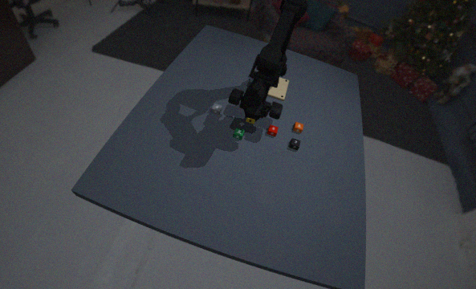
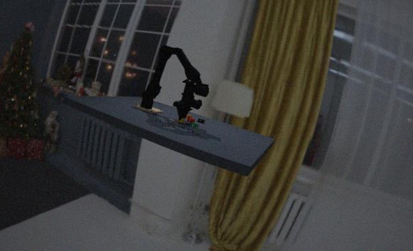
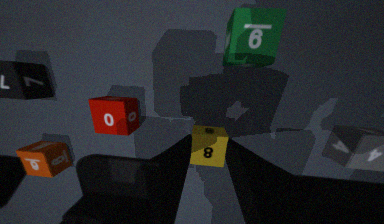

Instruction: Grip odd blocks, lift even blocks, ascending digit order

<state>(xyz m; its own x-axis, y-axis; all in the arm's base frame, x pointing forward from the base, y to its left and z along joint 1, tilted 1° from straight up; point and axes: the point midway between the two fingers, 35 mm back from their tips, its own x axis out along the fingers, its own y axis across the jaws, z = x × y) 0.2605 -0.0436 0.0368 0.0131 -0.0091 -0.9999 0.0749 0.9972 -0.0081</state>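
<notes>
Now: gripper tip 80 mm short of the green block and 30 mm to the left of it. From my gripper tip the other things lie so: red block (30 mm ahead, 90 mm to the left); grey block (140 mm to the right); yellow block (10 mm behind).
</notes>
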